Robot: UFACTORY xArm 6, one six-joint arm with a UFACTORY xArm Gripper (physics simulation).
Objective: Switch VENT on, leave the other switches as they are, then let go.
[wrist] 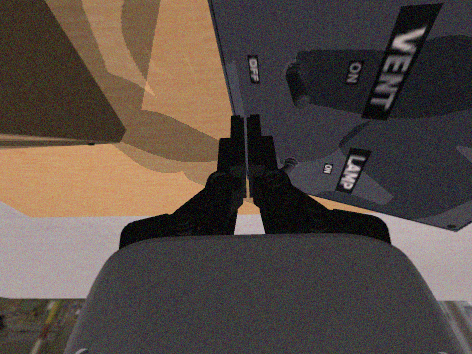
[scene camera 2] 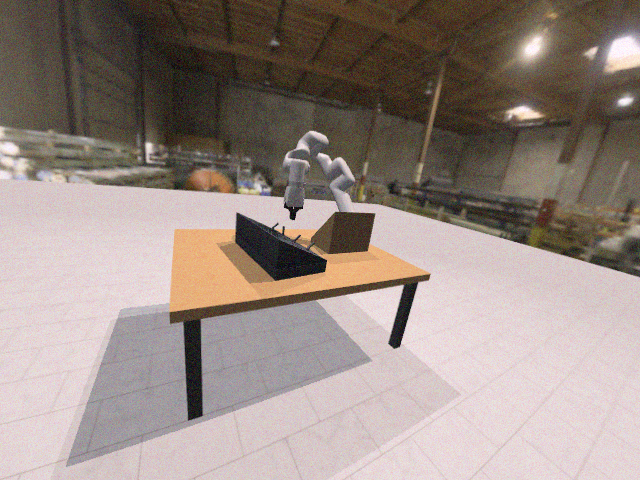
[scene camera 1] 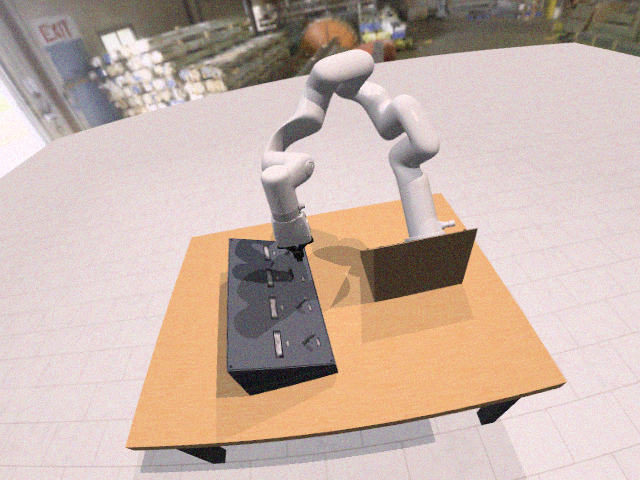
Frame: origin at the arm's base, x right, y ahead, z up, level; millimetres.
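Seen in the pictures: gripper, fingertip midpoint: (wrist: pixel 245 134) (scene camera 2: pixel 292 219) (scene camera 1: pixel 300 258); arm's base, origin of the base link: (scene camera 2: pixel 350 221) (scene camera 1: pixel 425 238).
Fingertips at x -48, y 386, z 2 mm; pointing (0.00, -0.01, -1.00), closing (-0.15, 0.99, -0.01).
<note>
Offsets run from my fingertips to a thing's top centre. "spot": to the spot under its first point. Level surfaces: height alone.
A dark sloped switch panel (scene camera 1: pixel 248 353) (scene camera 2: pixel 258 248) (wrist: pixel 280 25) stands on the table. In the wrist view, the VENT label @(dx -20, dy +110, dz -53 mm) (wrist: pixel 403 61) is at the upper right. The VENT lever @(dx -2, dy +43, dz -38 mm) (wrist: pixel 298 86) sits between the OFF label @(spot: dx +6, dy +10, dz -103 mm) (wrist: pixel 253 69) and the ON label @(spot: dx -15, dy +87, dz -67 mm) (wrist: pixel 355 72), partly in shadow; its lean is hard to tell there. In scene camera 2 the second lever from the far end @(spot: dx -6, dy +43, dz -60 mm) (scene camera 2: pixel 283 230) stands more upright than its neighbours. My gripper (scene camera 1: pixel 299 256) (scene camera 2: pixel 292 217) (wrist: pixel 245 134) is shut and empty, above the panel's low edge, apart from the levers.
The LAMP label @(dx +96, dy +141, dz -53 mm) (wrist: pixel 353 170) and LAMP lever @(dx +117, dy +61, dz -48 mm) (wrist: pixel 290 163) are beside VENT. Two more levers (scene camera 1: pixel 303 304) (scene camera 1: pixel 309 340) are toward the near end. A brown upright board (scene camera 1: pixel 421 266) (scene camera 2: pixel 356 232) stands between the panel and the arm's base side of the table @(dz -177 mm) (scene camera 1: pixel 413 361).
</note>
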